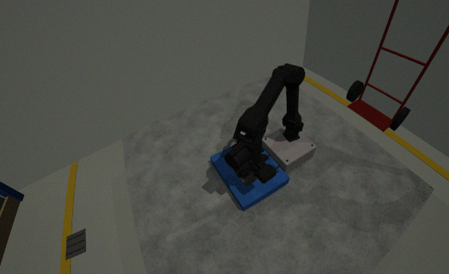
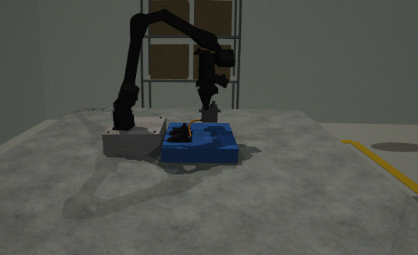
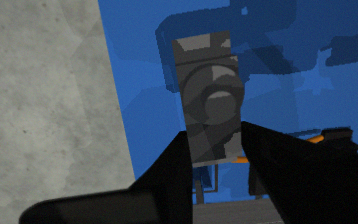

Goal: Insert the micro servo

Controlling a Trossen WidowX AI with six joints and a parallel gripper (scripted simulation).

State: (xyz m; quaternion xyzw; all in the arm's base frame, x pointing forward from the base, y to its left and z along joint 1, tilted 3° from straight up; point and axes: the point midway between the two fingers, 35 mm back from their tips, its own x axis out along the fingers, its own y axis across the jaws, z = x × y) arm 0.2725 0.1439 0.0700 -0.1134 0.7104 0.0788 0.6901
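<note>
My gripper tip is now 100 mm above the blue deck, 70 mm to the left of it and 30 mm short of it.
</note>
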